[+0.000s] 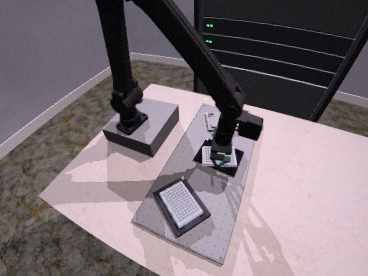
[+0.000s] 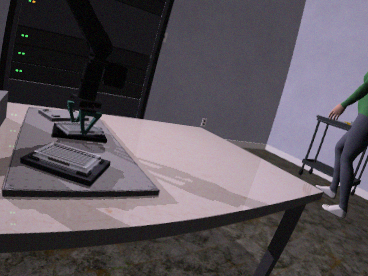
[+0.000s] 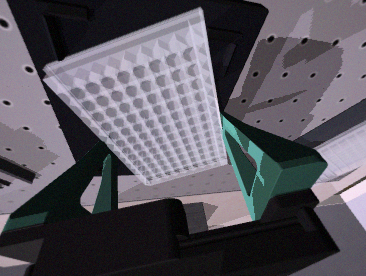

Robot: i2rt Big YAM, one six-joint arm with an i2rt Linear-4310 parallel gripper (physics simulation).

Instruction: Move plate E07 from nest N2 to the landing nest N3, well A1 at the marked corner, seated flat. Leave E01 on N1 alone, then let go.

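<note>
My gripper [image 1: 220, 160] [image 2: 80, 126] [image 3: 165, 128] is shut on a clear-white well plate [image 1: 206, 157] [image 2: 72, 129] [image 3: 145, 100], taken as E07, with green fingers at its two sides. The plate is low over a black nest [image 1: 232, 171] [image 2: 100, 138] [image 3: 125, 20] and looks turned relative to it; contact is hidden. The nest's label and the A1 mark are not readable. Another plate [image 1: 181, 203] [image 2: 67, 156] [image 3: 345, 147], taken as E01, lies on the near dark nest [image 1: 192, 226] [image 2: 50, 167], apart from the gripper.
A pale grey fixture [image 1: 210, 122] [image 2: 47, 115] is at the far end of the perforated board [image 1: 170, 172] [image 2: 130, 185]. The arm's grey base block [image 1: 162, 132] stands beside the board. A dark server rack [image 1: 198, 60] stands behind the table. A person [image 2: 352, 135] stands by a cart [image 2: 330, 121].
</note>
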